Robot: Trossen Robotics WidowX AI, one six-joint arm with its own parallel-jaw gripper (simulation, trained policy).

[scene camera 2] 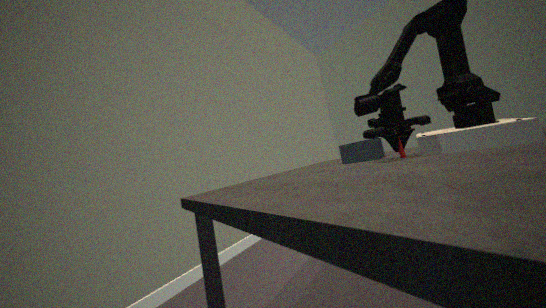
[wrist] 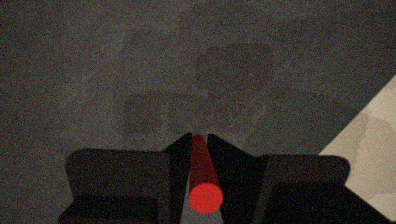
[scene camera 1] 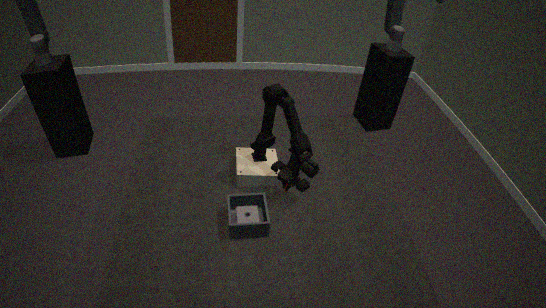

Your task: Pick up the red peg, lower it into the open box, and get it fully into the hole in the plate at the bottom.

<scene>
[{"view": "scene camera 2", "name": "my gripper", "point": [399, 151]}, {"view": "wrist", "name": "my gripper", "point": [199, 138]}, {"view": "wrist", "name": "red peg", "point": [204, 190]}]
</scene>
